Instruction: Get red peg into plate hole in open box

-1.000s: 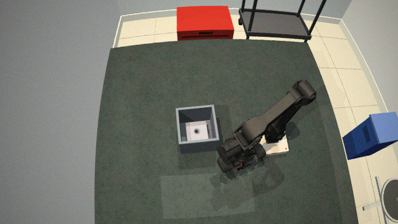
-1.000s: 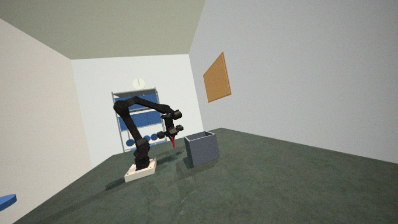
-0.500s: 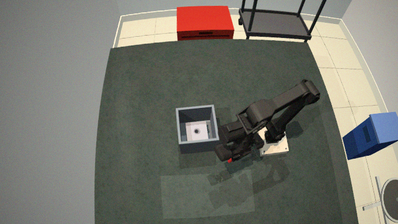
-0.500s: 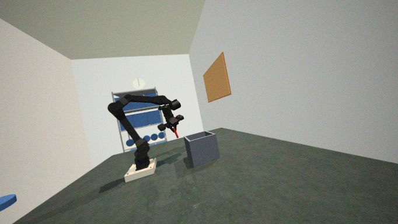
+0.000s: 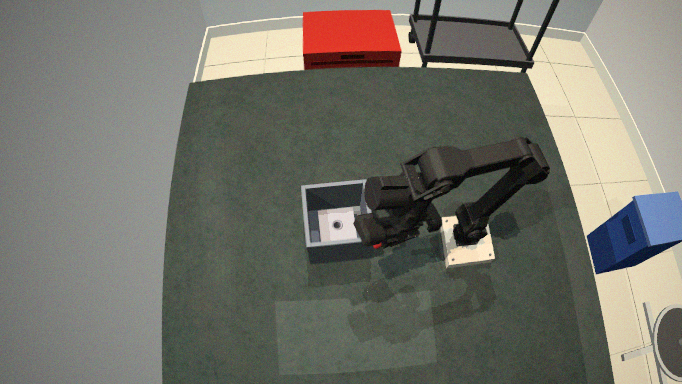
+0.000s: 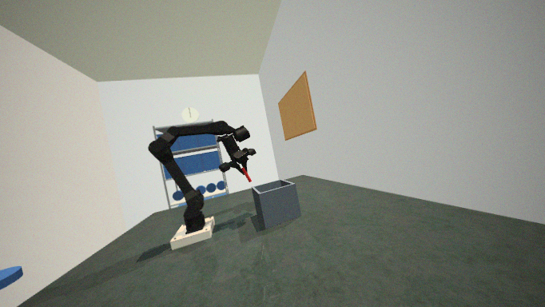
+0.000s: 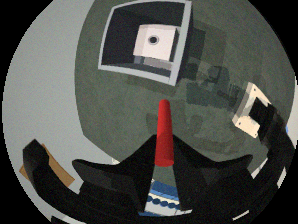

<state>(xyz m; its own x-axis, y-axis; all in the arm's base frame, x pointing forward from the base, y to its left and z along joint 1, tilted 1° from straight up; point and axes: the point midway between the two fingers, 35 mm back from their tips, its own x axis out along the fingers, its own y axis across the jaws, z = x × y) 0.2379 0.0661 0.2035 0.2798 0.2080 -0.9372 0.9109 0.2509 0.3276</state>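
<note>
Right now the light grey plate is 100 mm ahead of my gripper tip, 110 mm to the right of it and 160 mm below it. From my gripper tip the other things lie so: red peg 10 mm to the right.
</note>
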